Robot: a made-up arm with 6 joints. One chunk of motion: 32 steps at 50 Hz.
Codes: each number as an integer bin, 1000 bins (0 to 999) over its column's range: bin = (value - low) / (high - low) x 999, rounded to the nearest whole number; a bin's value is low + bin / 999 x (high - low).
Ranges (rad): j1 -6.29..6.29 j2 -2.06..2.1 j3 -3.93..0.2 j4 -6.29..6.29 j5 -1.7..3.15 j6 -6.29..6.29
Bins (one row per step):
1: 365 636 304 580 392 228
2: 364 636 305 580 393 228
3: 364 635 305 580 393 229
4: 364 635 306 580 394 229
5: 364 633 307 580 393 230
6: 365 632 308 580 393 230
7: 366 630 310 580 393 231
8: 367 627 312 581 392 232
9: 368 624 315 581 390 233
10: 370 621 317 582 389 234
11: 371 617 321 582 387 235
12: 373 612 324 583 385 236
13: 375 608 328 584 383 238
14: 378 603 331 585 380 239
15: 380 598 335 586 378 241
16: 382 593 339 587 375 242
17: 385 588 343 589 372 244
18: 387 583 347 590 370 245
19: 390 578 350 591 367 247
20: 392 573 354 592 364 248
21: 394 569 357 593 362 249
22: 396 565 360 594 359 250
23: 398 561 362 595 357 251
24: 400 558 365 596 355 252
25: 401 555 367 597 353 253
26: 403 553 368 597 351 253
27: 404 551 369 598 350 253
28: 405 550 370 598 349 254
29: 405 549 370 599 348 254
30: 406 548 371 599 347 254
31: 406 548 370 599 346 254
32: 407 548 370 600 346 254
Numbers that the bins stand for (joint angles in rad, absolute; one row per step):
1: -1.6937 0.5884 -2.6732 1.0137 0.2031 -3.4189
2: -1.7063 0.5884 -2.6691 1.0137 0.2080 -3.4189
3: -1.7063 0.5842 -2.6691 1.0137 0.2080 -3.4063
4: -1.7063 0.5842 -2.6650 1.0137 0.2128 -3.4063
5: -1.7063 0.5759 -2.6608 1.0137 0.2080 -3.3937
6: -1.6937 0.5718 -2.6567 1.0137 0.2080 -3.3937
7: -1.6811 0.5634 -2.6484 1.0137 0.2080 -3.3811
8: -1.6685 0.5509 -2.6402 1.0263 0.2031 -3.3685
9: -1.6559 0.5384 -2.6277 1.0263 0.1934 -3.3559
10: -1.6307 0.5259 -2.6195 1.0389 0.1885 -3.3433
11: -1.6181 0.5093 -2.6029 1.0389 0.1788 -3.3307
12: -1.5930 0.4885 -2.5905 1.0515 0.1691 -3.3181
13: -1.5678 0.4718 -2.5740 1.0641 0.1594 -3.2930
14: -1.5300 0.4510 -2.5616 1.0767 0.1448 -3.2804
15: -1.5048 0.4302 -2.5451 1.0893 0.1351 -3.2552
16: -1.4796 0.4093 -2.5285 1.1019 0.1206 -3.2426
17: -1.4419 0.3885 -2.5120 1.1270 0.1060 -3.2174
18: -1.4167 0.3677 -2.4955 1.1396 0.0963 -3.2048
19: -1.3789 0.3469 -2.4831 1.1522 0.0817 -3.1796
20: -1.3537 0.3261 -2.4665 1.1648 0.0672 -3.1670
21: -1.3285 0.3094 -2.4541 1.1774 0.0575 -3.1544
22: -1.3033 0.2928 -2.4417 1.1900 0.0429 -3.1419
23: -1.2781 0.2761 -2.4334 1.2026 0.0332 -3.1293
24: -1.2530 0.2636 -2.4210 1.2152 0.0235 -3.1167
25: -1.2404 0.2511 -2.4128 1.2278 0.0138 -3.1041
26: -1.2152 0.2428 -2.4086 1.2278 0.0041 -3.1041
27: -1.2026 0.2345 -2.4045 1.2404 -0.0008 -3.1041
28: -1.1900 0.2303 -2.4004 1.2404 -0.0057 -3.0915
29: -1.1900 0.2261 -2.4004 1.2530 -0.0105 -3.0915
30: -1.1774 0.2220 -2.3962 1.2530 -0.0154 -3.0915
31: -1.1774 0.2220 -2.4004 1.2530 -0.0202 -3.0915
32: -1.1648 0.2220 -2.4004 1.2656 -0.0202 -3.0915

